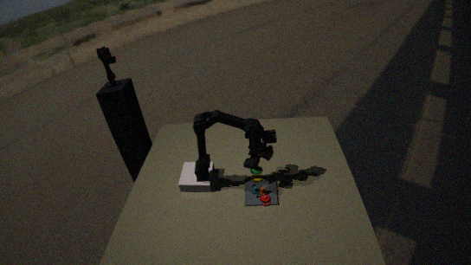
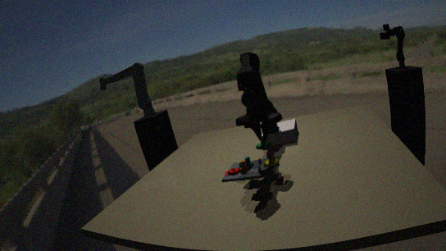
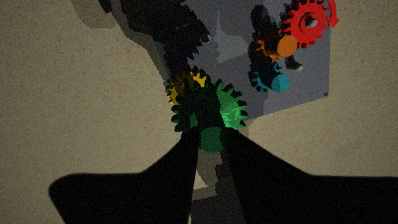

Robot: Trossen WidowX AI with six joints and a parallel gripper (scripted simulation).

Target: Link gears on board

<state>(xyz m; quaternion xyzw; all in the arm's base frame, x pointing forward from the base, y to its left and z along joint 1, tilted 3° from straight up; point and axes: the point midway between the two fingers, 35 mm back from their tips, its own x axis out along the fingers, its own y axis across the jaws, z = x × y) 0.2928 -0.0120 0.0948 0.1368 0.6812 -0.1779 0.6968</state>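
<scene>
The teal gear is 90 mm below my gripper tip, 80 mm to the right of it and 10 mm behind it. Also, from my gripper tip: yellow gear 100 mm below, 20 mm to the left; then green gear 10 mm below; then orange gear 100 mm to the right, 90 mm below, 20 mm ahead.
</scene>
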